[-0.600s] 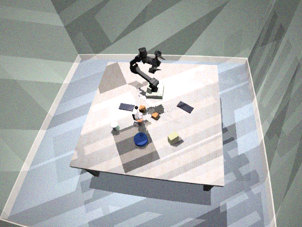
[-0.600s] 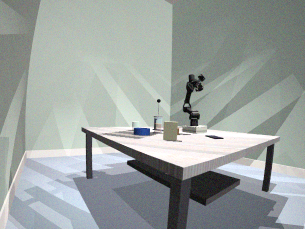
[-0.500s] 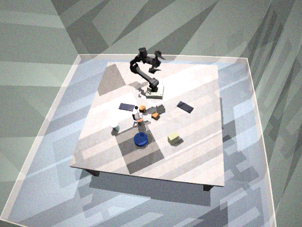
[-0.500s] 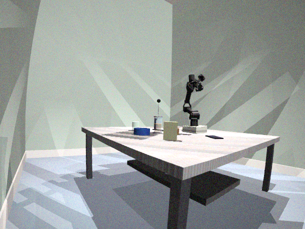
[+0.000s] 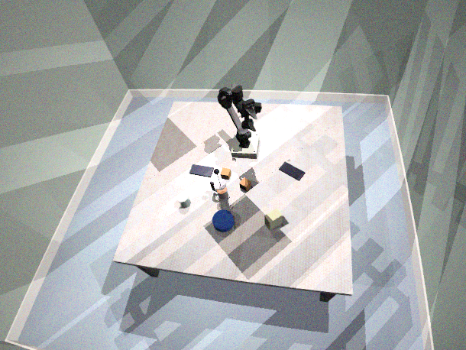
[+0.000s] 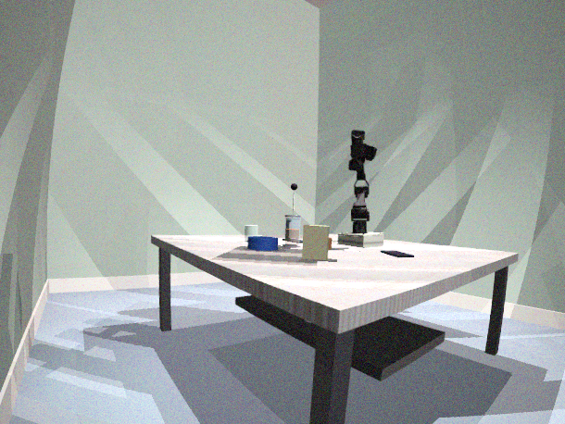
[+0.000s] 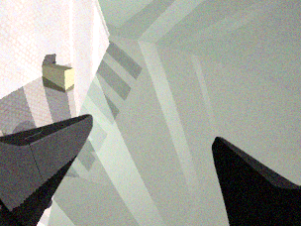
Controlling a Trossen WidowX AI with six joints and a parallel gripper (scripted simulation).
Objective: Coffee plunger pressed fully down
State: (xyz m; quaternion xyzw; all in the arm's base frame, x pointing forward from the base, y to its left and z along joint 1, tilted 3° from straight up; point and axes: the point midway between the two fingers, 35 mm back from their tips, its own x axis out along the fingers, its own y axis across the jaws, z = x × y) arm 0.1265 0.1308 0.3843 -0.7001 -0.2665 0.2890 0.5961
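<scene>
Right now my gripper tip is 21 cm short of the coffee press, 18 cm to the left of it and 31 cm above it. The rest, counted from my gripper tip: blue round tin (37 cm ahead, 10 cm to the right, 42 cm below); then cream block (30 cm ahead, 17 cm to the left, 38 cm below).
</scene>
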